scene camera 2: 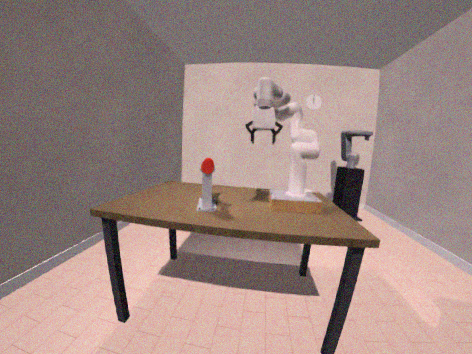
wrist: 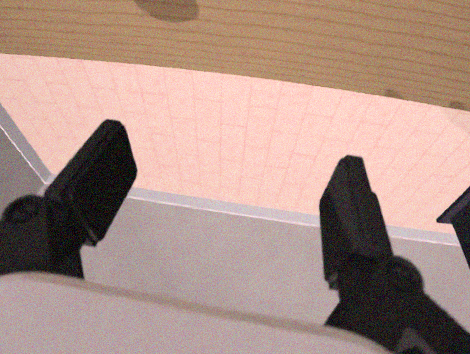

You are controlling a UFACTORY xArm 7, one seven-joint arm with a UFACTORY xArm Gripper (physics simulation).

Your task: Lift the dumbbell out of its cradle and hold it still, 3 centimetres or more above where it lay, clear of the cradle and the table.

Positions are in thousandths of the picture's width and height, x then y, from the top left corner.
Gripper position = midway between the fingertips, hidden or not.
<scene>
My gripper shows in scene camera 2 (556,405) and in the wrist view (486,459).
</scene>
